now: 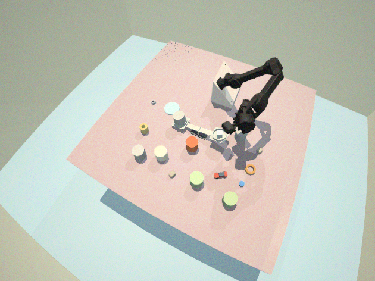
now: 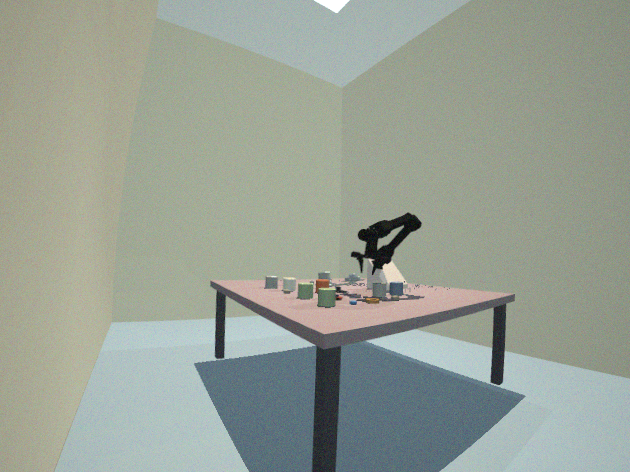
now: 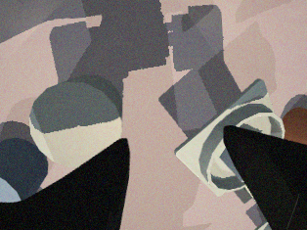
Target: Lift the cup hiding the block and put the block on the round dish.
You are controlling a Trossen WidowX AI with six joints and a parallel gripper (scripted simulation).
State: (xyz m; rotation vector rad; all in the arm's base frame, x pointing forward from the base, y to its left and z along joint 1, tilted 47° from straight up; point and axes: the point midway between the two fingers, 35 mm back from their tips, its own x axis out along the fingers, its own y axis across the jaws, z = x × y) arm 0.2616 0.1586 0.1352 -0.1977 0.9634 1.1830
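Now: gripper tip 440 mm to the left of the round light-blue dish, 110 mm above it and 40 mm past it. Also, from my gripper tip: orange cup: 210 mm to the right, 150 mm ahead, 70 mm below; toy car: 220 mm ahead, 100 mm below, 30 mm to the left; blue cup: 190 mm behind, 70 mm below, 30 mm to the left.
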